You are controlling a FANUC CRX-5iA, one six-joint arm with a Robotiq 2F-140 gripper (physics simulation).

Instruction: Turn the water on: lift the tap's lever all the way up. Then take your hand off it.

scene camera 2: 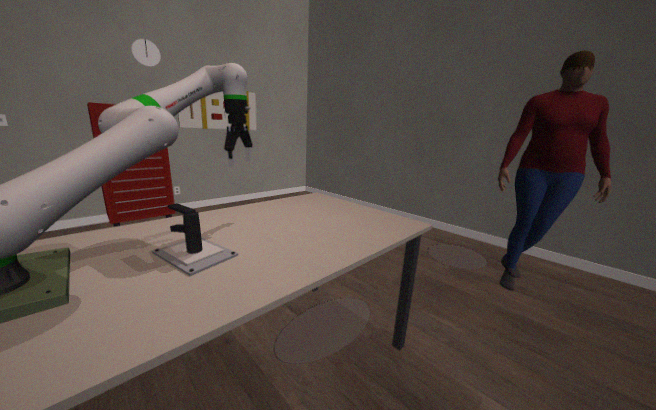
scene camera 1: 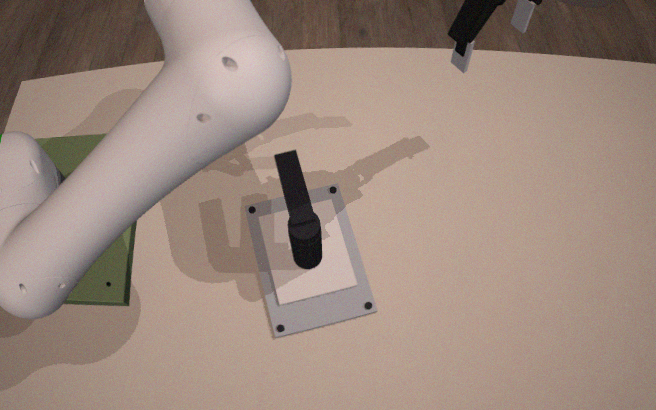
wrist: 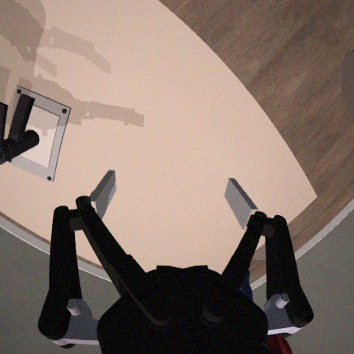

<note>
In view: my gripper [scene camera 1: 490,45], a flat black lever [scene camera 1: 304,228] and a grey base plate [scene camera 1: 331,308].
My gripper shows as well in scene camera 2 [scene camera 2: 240,163] and in the wrist view [wrist: 172,183]. The grey base plate is seen too in scene camera 2 [scene camera 2: 227,254].
</note>
